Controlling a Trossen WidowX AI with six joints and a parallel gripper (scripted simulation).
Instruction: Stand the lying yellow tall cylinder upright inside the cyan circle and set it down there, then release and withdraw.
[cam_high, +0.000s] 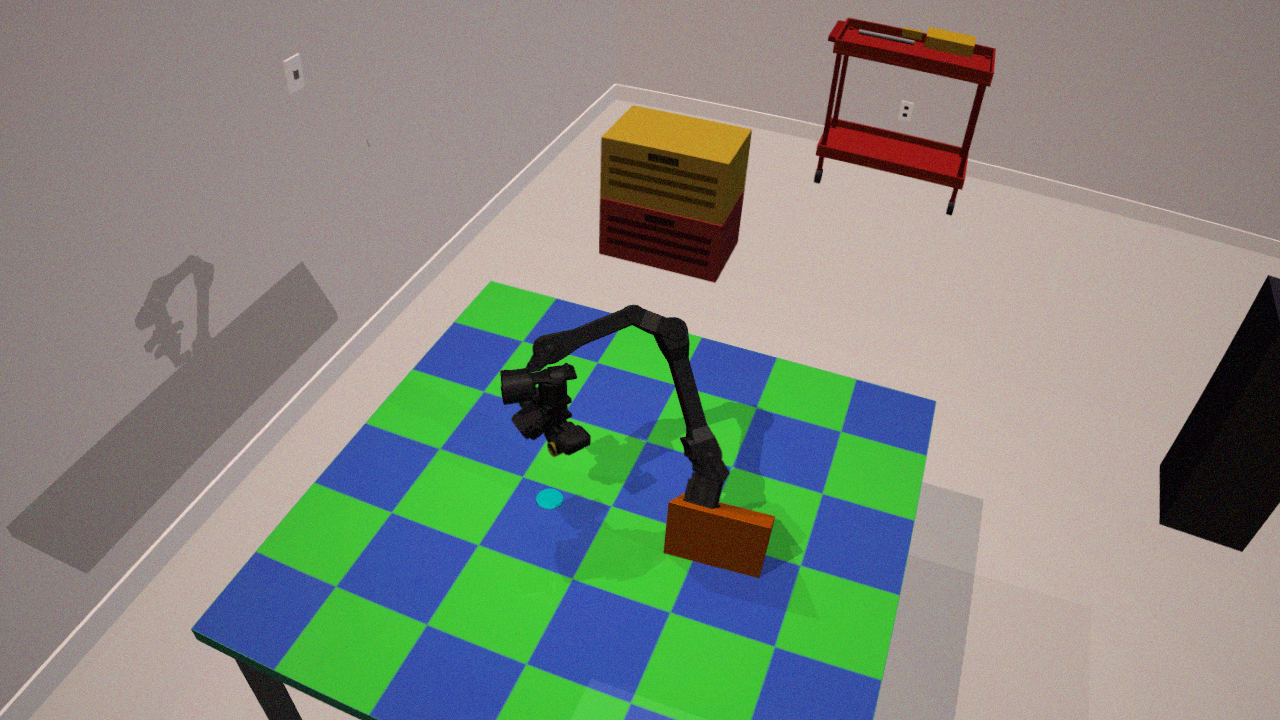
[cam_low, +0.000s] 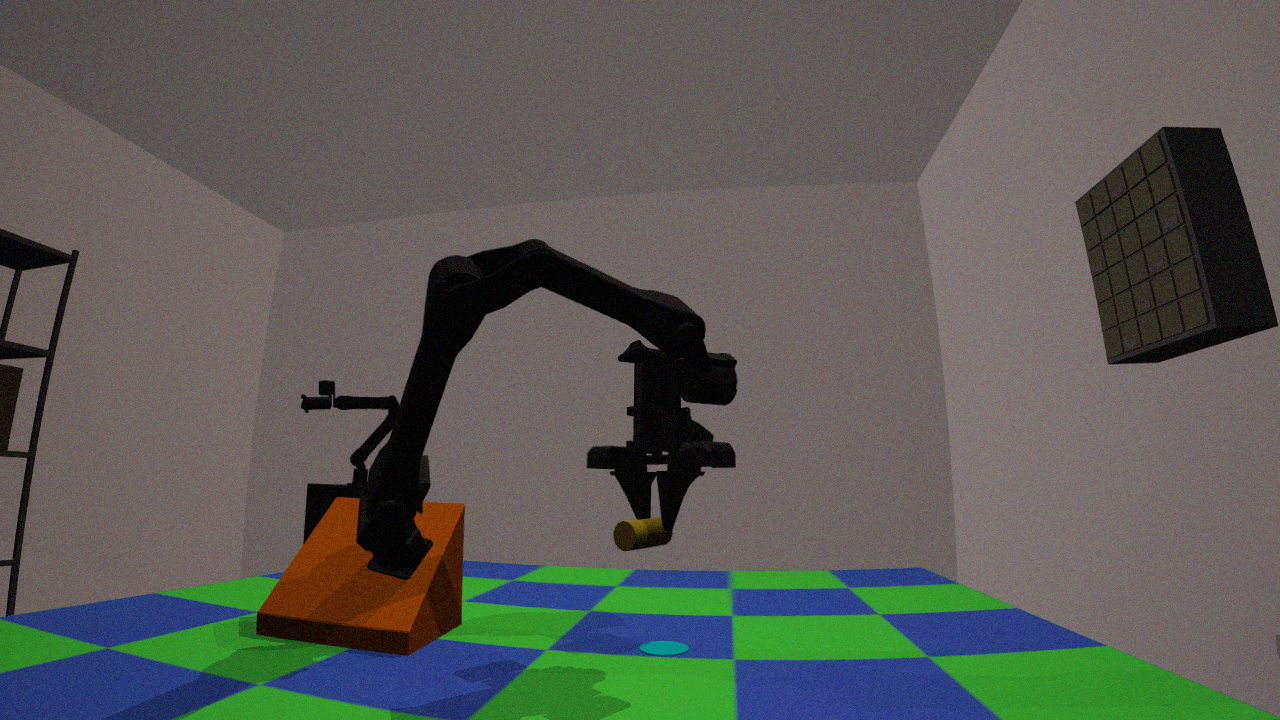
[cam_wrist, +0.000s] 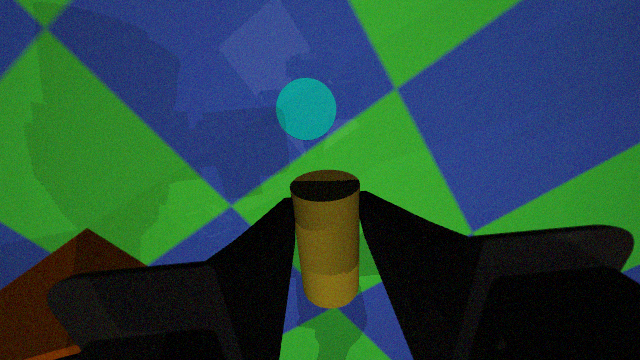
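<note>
The cyan circle lies 14 cm below my gripper tip, 2 cm to the left of it and 1 cm ahead of it. The rest, counted from my gripper tip: yellow tall cylinder: 2 cm to the right, 1 cm behind.
</note>
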